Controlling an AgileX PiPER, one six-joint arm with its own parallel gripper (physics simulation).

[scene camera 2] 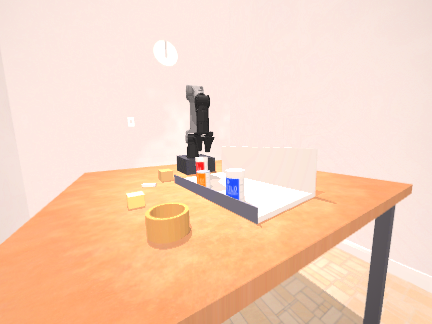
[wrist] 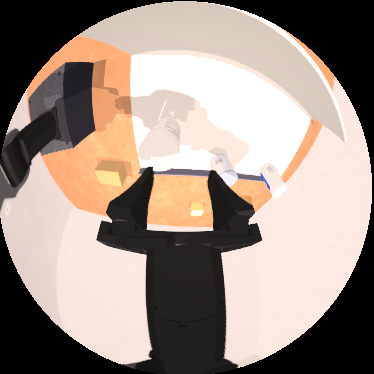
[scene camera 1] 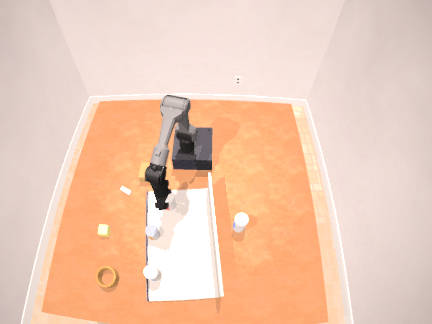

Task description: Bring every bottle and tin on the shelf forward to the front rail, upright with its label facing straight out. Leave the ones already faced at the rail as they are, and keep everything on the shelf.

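The white shelf [scene camera 1: 187, 260] [scene camera 2: 280, 195] [wrist: 265, 115] has a dark front rail [scene camera 1: 147, 255] [scene camera 2: 225, 200] [wrist: 187, 172]. A red-labelled white bottle [scene camera 2: 201, 164] [wrist: 161, 137] stands upright, set back from the rail, partly hidden by the arm in scene camera 1. An orange-labelled container [scene camera 1: 152, 231] [scene camera 2: 202, 179] [wrist: 224, 168] stands upright near the rail. A blue-labelled white bottle [scene camera 1: 150, 272] [scene camera 2: 234, 185] [wrist: 273, 180] stands upright near the rail's far end. Their labels show toward the rail side. My gripper [scene camera 1: 161, 206] [scene camera 2: 208, 149] [wrist: 181, 173] is open and empty, above the shelf near the red-labelled bottle.
A tall back panel [scene camera 1: 216, 240] [scene camera 2: 270, 165] [wrist: 200, 30] borders the shelf. Another white bottle with blue [scene camera 1: 240, 222] stands on the table behind it. In front of the rail lie a yellow block [scene camera 1: 103, 230] [scene camera 2: 135, 200], a tan block [scene camera 2: 165, 175] [wrist: 111, 173] and a ring [scene camera 1: 98, 281] [scene camera 2: 167, 232].
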